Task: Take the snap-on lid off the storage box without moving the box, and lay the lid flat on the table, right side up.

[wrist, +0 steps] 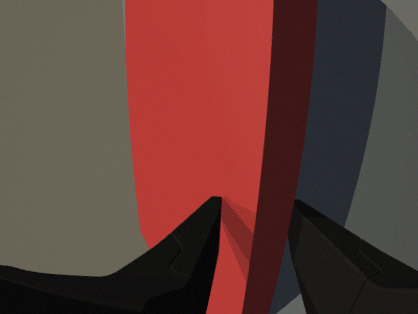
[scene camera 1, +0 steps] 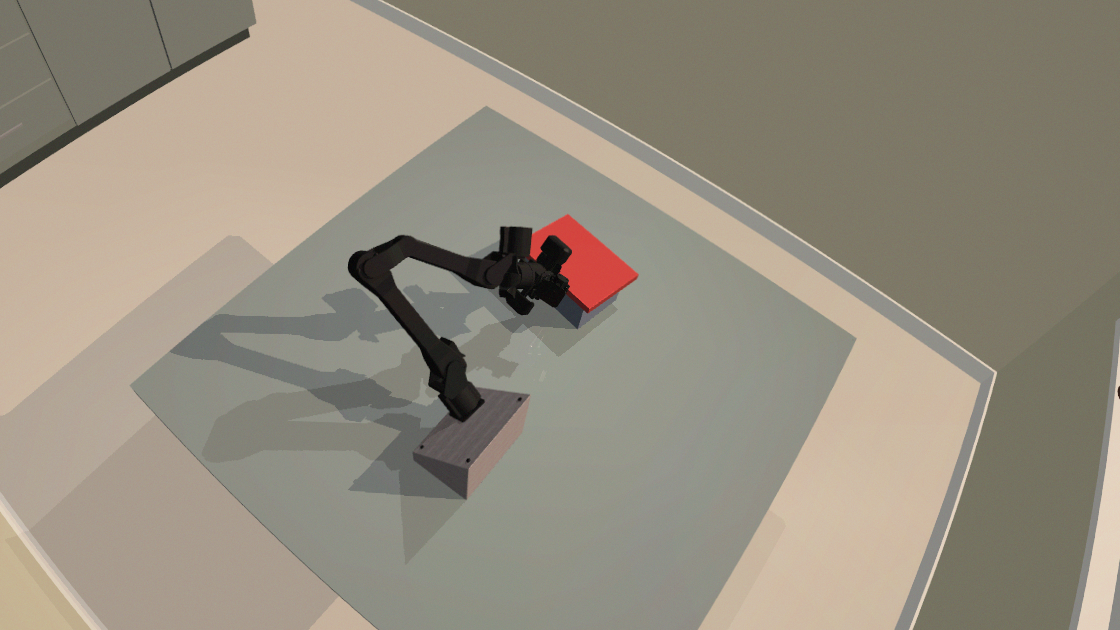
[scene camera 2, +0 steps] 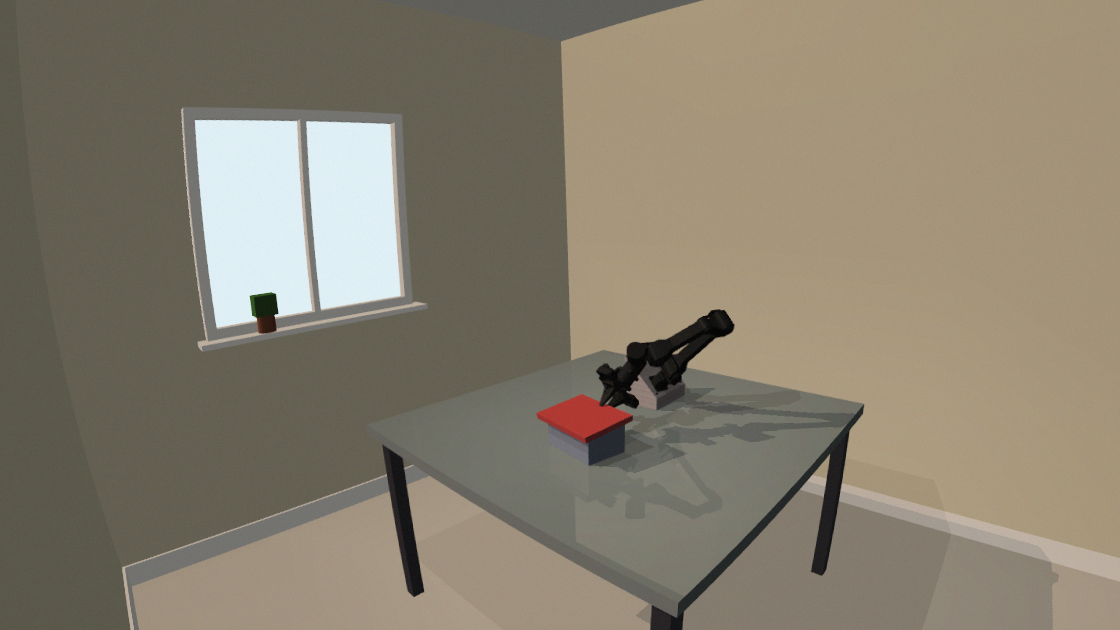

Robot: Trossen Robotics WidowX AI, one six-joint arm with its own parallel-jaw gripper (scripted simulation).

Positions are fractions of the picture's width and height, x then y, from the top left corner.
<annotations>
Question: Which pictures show the red lid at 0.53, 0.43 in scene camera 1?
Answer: The wrist view, scene camera 1 and scene camera 2: all of them.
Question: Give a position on a box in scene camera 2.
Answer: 0.55, 0.71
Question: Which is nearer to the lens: the box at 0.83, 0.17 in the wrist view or the red lid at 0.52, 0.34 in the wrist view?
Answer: The red lid.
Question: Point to a box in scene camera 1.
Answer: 0.51, 0.49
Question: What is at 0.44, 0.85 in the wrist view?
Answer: My gripper.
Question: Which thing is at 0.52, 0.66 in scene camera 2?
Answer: A red lid.
</annotations>
